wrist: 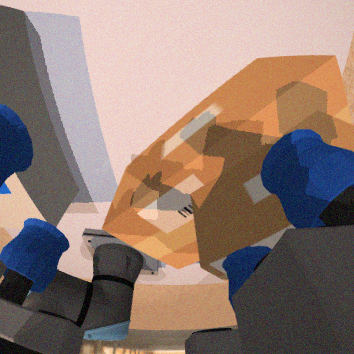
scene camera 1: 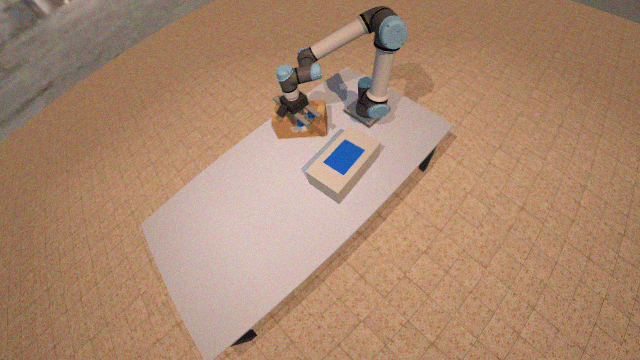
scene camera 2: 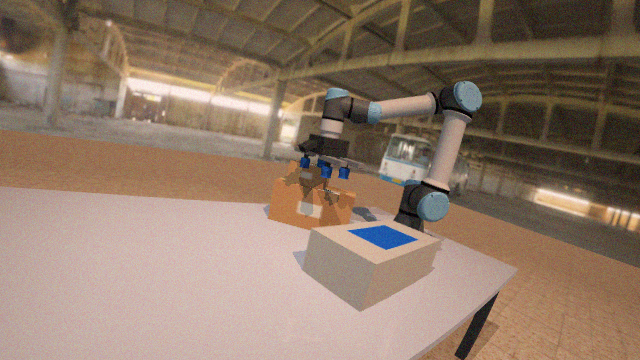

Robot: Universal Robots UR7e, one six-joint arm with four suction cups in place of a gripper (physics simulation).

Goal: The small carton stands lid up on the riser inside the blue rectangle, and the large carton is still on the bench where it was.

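Seen in the pictures: hand, its tool point: [wrist: 142, 212] [scene camera 2: 322, 172]; arm's base, origin of its link: [wrist: 118, 256].
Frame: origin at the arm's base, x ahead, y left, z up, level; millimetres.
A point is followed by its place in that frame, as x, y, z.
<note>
The large orange carton [scene camera 1: 317, 131] @[344, -86, 14] [scene camera 2: 282, 205] @[491, -225, 36] [wrist: 235, 90] @[471, -207, 42] stands on the bench beyond the riser. The small carton [scene camera 2: 306, 176] @[425, -205, 158] [wrist: 230, 200] @[400, -180, 160] appears to stand on top of the large one, toward its far left part in scene camera 2. My gripper [scene camera 1: 305, 120] @[419, -117, 194] [scene camera 2: 324, 169] is low over the cartons. In the wrist view, the right-hand cups are over the small carton, appear to touch its top and are shut on it; the other cups stand free. The contact itself is mostly hidden. The blue rectangle [scene camera 1: 344, 156] @[401, 196, 90] [scene camera 2: 384, 236] @[407, 199, 90] lies bare on the riser [scene camera 1: 320, 177] @[563, 199, 89] [scene camera 2: 340, 267] @[576, 236, 40].
The arm's base [scene camera 1: 372, 107] [scene camera 2: 412, 207] stands on the bench [scene camera 1: 225, 225] @[1075, -10, -31] [scene camera 2: 150, 280] @[959, 127, -31] beside the cartons and behind the riser. In the wrist view, the grey riser side [wrist: 30, 110] @[429, 98, 11] rises at the left. The bench edge runs close behind the cartons.
</note>
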